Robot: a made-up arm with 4 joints. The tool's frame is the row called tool. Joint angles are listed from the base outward. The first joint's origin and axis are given. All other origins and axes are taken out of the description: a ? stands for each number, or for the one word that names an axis. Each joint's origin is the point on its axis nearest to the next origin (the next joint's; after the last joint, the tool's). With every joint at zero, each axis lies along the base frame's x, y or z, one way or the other. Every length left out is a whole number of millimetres.
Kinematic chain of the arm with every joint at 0, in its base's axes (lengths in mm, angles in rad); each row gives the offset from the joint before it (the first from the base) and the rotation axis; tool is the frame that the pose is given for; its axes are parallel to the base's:
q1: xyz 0 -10 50 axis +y
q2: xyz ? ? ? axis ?
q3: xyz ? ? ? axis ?
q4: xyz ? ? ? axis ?
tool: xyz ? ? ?
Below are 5 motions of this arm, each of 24 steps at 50 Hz.
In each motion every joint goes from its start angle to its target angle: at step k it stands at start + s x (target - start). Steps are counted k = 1, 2, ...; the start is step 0. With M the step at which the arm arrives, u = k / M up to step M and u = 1 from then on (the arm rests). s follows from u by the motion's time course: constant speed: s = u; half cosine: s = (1 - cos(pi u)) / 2; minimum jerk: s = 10 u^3 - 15 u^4 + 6 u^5.
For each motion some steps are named. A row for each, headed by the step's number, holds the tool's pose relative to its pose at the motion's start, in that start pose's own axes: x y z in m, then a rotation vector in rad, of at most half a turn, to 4 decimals.
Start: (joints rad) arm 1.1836 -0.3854 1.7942 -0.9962
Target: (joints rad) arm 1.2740 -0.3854 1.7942 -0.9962
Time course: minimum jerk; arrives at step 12
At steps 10, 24:
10: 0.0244 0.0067 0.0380 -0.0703 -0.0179 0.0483
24: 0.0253 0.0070 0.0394 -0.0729 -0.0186 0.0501

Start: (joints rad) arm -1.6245 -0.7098 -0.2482 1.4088
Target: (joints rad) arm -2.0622 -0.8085 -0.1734 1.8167
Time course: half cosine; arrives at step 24
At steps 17, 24:
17: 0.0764 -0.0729 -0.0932 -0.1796 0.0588 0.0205
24: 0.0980 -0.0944 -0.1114 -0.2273 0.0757 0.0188

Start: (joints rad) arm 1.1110 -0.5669 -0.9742 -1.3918
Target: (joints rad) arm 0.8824 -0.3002 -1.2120 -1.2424
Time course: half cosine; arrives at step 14
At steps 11, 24:
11: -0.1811 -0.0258 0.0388 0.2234 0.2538 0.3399
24: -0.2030 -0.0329 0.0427 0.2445 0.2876 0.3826

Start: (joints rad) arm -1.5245 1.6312 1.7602 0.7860
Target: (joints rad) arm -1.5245 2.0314 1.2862 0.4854
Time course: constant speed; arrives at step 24
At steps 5, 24:
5: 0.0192 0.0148 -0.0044 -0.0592 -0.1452 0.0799
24: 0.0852 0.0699 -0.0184 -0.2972 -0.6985 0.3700

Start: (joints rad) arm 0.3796 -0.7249 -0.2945 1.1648
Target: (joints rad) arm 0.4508 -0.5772 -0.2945 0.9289
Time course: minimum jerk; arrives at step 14
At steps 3, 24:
3: 0.0022 -0.0006 0.0003 -0.0005 -0.0099 -0.0093
24: 0.0290 -0.0101 0.0004 -0.0251 -0.1385 -0.1297

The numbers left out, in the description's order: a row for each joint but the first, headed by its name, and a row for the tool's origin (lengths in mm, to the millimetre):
q2: xyz -490 0 60, axis -x
q3: xyz 0 370 -130, axis -z
q4: xyz 80 -10 0, axis +y
tool: xyz 30 0 40

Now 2 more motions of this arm.
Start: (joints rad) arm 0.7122 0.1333 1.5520 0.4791
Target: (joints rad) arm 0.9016 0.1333 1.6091 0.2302
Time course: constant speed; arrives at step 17
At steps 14, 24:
14: -0.0362 -0.0109 0.0793 -0.1344 -0.2053 -0.0814
24: -0.0442 -0.0112 0.0963 -0.1654 -0.2500 -0.0952

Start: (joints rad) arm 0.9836 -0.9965 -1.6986 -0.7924
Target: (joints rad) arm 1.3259 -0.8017 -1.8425 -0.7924
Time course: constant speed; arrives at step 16
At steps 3, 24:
3: 0.0140 -0.0259 -0.0134 0.0098 0.0311 -0.0474
24: 0.0565 -0.1384 -0.0617 0.0840 0.1464 -0.2638

